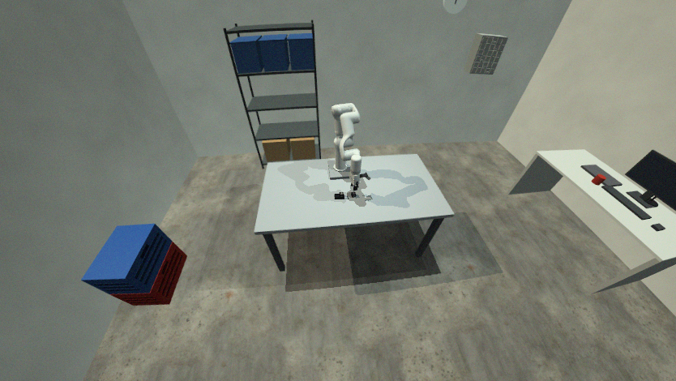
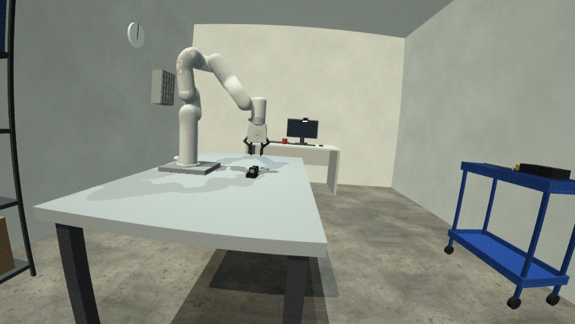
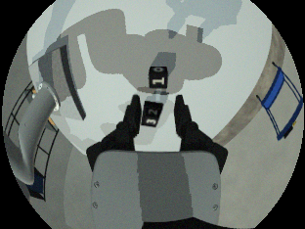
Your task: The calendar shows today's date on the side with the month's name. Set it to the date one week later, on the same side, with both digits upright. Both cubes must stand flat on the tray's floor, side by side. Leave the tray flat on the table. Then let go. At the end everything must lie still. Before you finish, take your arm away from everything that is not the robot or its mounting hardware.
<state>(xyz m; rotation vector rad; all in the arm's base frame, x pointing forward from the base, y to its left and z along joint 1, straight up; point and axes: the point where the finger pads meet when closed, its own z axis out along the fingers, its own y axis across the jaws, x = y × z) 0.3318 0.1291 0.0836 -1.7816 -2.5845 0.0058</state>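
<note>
My gripper is now 90 mm above the cube.
</note>
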